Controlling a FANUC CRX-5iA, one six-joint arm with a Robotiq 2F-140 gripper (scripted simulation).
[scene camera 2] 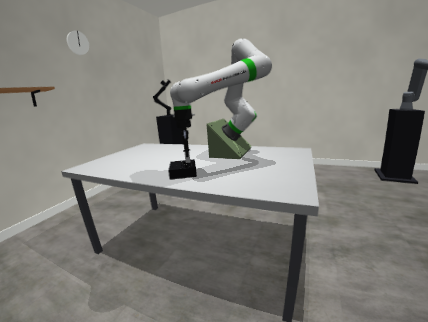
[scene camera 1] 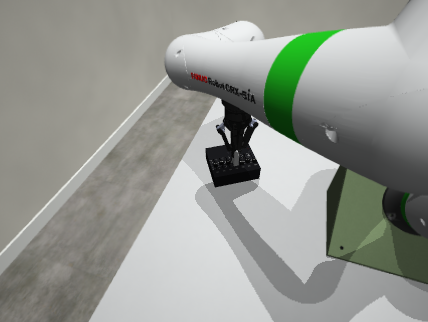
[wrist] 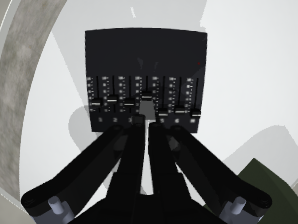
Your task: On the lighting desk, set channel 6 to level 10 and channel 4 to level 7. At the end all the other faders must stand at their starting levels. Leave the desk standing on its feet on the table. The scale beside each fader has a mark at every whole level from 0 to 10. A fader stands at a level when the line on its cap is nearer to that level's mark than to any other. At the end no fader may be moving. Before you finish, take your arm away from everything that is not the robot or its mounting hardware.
Path:
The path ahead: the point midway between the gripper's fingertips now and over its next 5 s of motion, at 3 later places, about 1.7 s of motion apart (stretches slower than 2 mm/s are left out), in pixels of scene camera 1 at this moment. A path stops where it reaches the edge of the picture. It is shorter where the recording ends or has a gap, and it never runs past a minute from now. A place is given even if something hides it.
My gripper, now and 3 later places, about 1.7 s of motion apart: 235, 163; 235, 162; 248, 157; 250, 162

